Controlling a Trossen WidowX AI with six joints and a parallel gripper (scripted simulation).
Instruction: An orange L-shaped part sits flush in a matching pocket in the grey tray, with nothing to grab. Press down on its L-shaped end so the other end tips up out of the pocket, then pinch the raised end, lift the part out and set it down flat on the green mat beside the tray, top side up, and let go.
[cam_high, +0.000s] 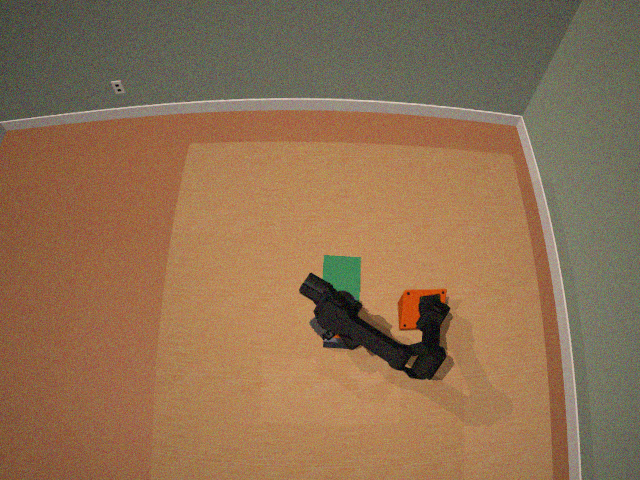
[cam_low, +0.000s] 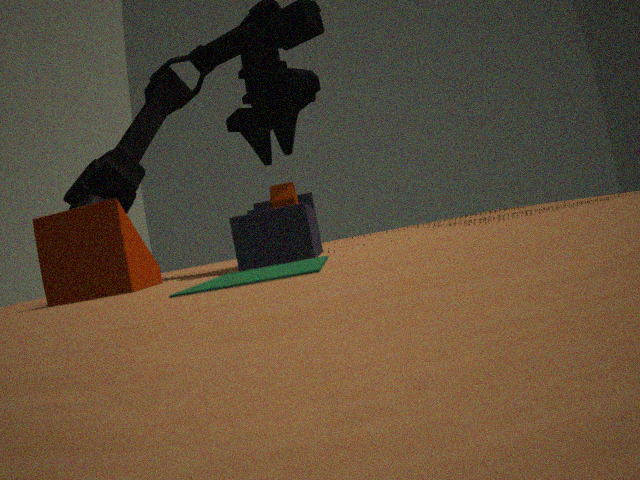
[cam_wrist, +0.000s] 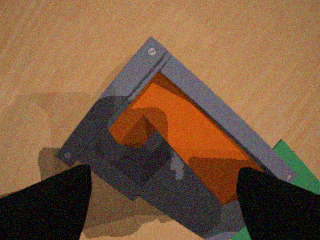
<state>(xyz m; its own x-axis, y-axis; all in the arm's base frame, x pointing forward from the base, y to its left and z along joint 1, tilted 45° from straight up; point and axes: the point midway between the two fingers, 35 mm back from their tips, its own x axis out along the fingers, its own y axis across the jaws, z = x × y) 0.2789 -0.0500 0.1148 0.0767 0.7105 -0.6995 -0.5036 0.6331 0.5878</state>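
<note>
Right now the orange L-shaped part is 10 cm below my gripper tip, 1 cm to the right of it and 1 cm behind it. Round my gripper tip: green mat (19 cm to the right, 16 cm below, 4 cm behind).
</note>
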